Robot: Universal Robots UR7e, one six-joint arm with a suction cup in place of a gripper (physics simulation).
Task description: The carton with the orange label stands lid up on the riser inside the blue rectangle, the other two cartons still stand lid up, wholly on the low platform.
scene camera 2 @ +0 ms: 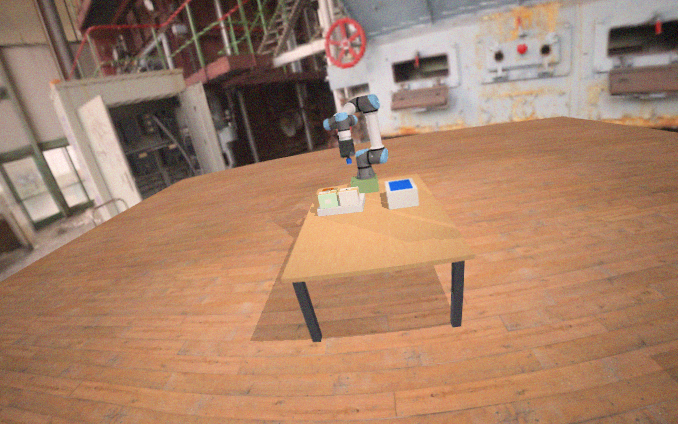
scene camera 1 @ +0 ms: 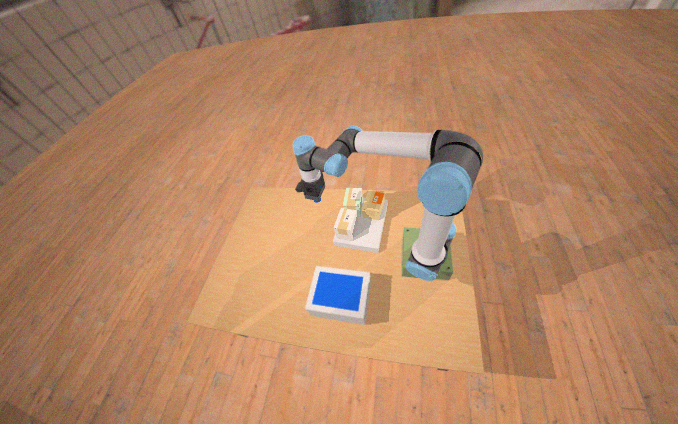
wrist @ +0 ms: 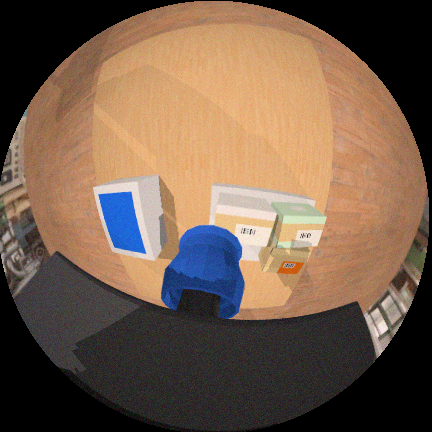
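The carton with the orange label (scene camera 1: 370,210) (wrist: 271,260) stands on the low platform (scene camera 1: 369,243) (scene camera 2: 342,212) (wrist: 215,193), label on top. A pale green carton (scene camera 1: 348,199) (scene camera 2: 328,201) (wrist: 298,210) stands close beside it. A white carton (scene camera 1: 345,229) (scene camera 2: 349,198) (wrist: 245,217) stands on the platform part nearer the riser. All three look upright. The riser (scene camera 1: 336,317) (scene camera 2: 403,201) (wrist: 149,210) bears the blue rectangle (scene camera 1: 338,291) (scene camera 2: 400,185) (wrist: 122,222), with no carton on it. My suction gripper (scene camera 1: 317,201) (scene camera 2: 349,161) (wrist: 212,239) is open and empty, in the air above and apart from the cartons.
The arm's green base block (scene camera 1: 410,242) (scene camera 2: 367,186) stands on the wooden table (scene camera 1: 260,260) (scene camera 2: 375,245) (wrist: 210,100), beside the platform and riser. The arm's forearm reaches high over the table's far side in scene camera 1. A gap separates platform and riser.
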